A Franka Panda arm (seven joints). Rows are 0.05 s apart.
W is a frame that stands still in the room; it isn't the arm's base.
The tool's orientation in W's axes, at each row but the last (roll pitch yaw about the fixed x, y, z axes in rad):
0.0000, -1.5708, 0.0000
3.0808, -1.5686, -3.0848
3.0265, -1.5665, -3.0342
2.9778, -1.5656, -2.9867
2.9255, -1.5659, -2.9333
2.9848, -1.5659, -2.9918
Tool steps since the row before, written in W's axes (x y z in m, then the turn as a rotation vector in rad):
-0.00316, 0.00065, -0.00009, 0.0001, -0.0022, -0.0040
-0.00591, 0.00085, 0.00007, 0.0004, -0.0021, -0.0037
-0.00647, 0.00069, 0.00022, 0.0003, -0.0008, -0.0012
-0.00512, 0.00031, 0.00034, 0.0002, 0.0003, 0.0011
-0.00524, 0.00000, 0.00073, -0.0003, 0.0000, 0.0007
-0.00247, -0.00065, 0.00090, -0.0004, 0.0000, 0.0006
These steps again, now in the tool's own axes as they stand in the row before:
-0.00009, 0.00065, 0.00316, -0.0040, -0.0022, -0.0001
0.00008, 0.00083, 0.00591, -0.0037, -0.0021, -0.0004
0.00025, 0.00064, 0.00647, -0.0012, -0.0008, -0.0003
0.00037, 0.00026, 0.00512, 0.0011, 0.0003, -0.0002
0.00076, -0.00004, 0.00524, 0.0007, 0.0000, 0.0003
0.00091, -0.00067, 0.00246, 0.0006, 0.0000, 0.0004

